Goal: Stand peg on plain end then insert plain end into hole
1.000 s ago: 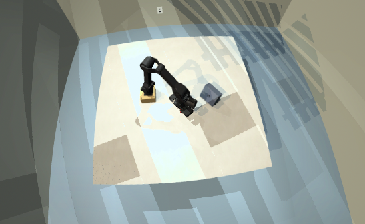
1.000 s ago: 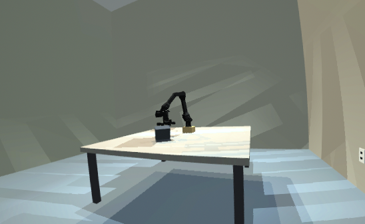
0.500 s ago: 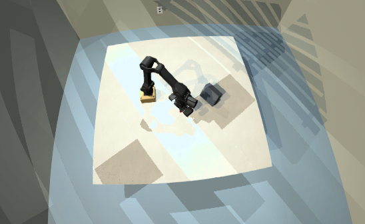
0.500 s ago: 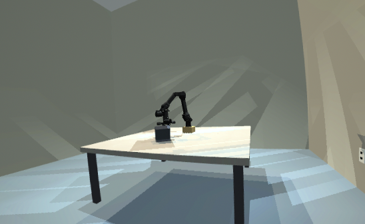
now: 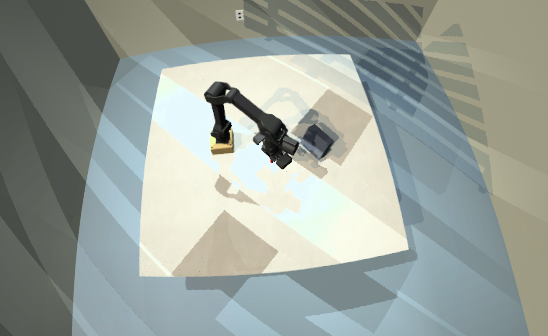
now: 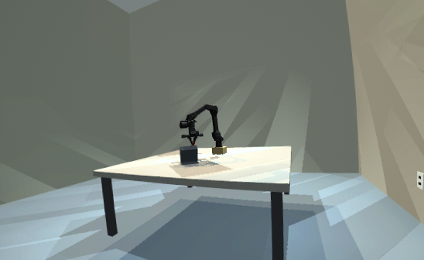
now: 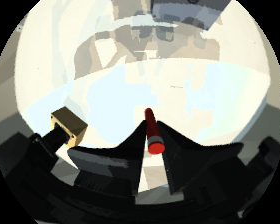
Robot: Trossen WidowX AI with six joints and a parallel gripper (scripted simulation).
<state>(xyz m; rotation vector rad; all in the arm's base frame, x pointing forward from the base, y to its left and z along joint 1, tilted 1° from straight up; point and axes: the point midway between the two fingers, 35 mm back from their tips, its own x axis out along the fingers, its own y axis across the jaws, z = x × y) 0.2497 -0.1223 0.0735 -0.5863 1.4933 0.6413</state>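
Right now the grey sloped panel is 210 mm ahead of my gripper tip, 120 mm to the left of it and 40 mm below it. Also, from my gripper tip: red peg: 20 mm above.
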